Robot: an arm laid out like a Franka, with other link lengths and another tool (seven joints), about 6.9 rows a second.
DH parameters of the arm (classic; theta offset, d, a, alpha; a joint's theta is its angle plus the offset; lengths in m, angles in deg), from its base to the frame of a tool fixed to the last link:
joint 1: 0 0.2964 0 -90
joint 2: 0 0 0 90
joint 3: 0 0.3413 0.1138 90
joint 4: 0 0 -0.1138 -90
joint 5: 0 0.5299 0 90
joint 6: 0 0 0.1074 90
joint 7: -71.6 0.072 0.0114 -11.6
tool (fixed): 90 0.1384 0 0
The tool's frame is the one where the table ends.
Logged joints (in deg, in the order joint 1, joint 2, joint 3, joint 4, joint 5, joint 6, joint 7), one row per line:
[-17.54 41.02 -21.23 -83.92 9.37 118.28 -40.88]
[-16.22 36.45 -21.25 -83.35 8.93 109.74 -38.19]
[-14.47 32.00 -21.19 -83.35 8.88 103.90 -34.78]
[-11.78 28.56 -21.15 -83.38 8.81 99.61 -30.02]
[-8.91 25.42 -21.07 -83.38 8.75 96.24 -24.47]
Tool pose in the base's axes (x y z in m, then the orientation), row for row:
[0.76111 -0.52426 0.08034 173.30 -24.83 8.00]
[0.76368 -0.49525 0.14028 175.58 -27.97 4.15]
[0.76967 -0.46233 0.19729 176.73 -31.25 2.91]
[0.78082 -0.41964 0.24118 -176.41 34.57 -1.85]
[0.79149 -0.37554 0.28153 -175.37 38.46 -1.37]
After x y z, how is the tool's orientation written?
As a rotation vector, in degrees.
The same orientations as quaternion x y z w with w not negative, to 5 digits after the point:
[0.98801 -0.14156 0.04561 0.04142]
[0.98710 -0.15725 0.02333 0.01883]
[0.98459 -0.17410 0.01621 0.00441]
[-0.98128 0.19230 -0.01029 0.00196]
[-0.97675 0.21421 -0.00763 0.00399]

